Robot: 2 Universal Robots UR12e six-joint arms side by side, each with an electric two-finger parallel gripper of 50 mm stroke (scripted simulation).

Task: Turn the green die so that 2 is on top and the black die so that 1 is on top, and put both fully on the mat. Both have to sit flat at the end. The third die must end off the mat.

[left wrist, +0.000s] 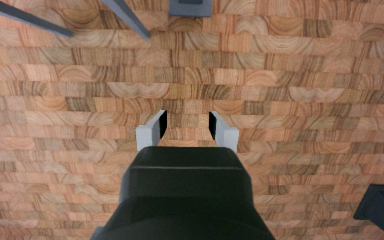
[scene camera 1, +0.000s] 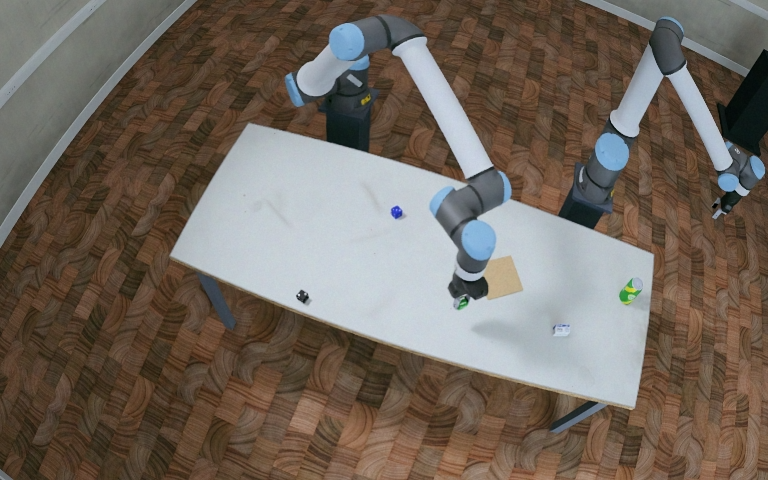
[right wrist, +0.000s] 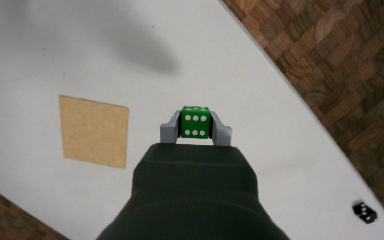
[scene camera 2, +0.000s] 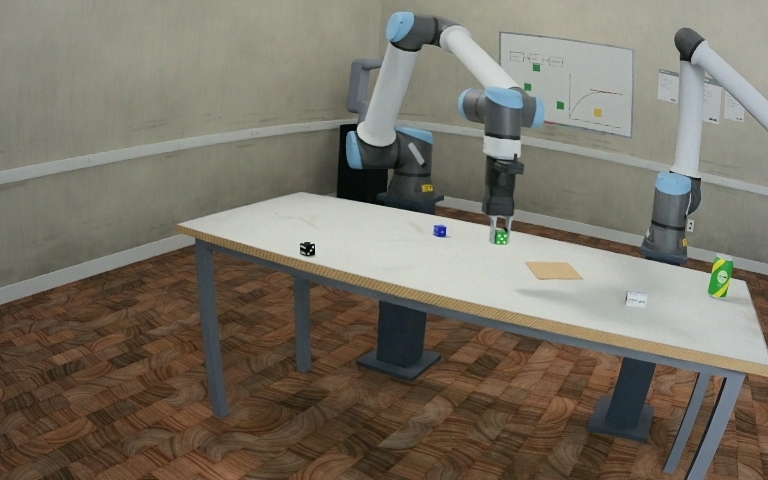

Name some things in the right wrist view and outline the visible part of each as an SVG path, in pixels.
My right gripper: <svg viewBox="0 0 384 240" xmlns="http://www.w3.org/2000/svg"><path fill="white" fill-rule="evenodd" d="M95 239L291 240L274 223L260 203L255 171L241 150L231 146L232 128L224 126L215 111L210 111L209 138L212 139L213 145L176 144L177 139L181 135L182 110L176 110L168 123L160 125L160 143L152 144L133 170L131 197L115 219Z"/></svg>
A tan mat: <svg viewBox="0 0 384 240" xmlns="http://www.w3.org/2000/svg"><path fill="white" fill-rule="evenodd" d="M59 96L64 158L126 170L130 108Z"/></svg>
A green die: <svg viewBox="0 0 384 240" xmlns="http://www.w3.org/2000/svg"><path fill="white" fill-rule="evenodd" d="M184 106L181 111L181 137L208 139L211 117L209 108Z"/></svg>
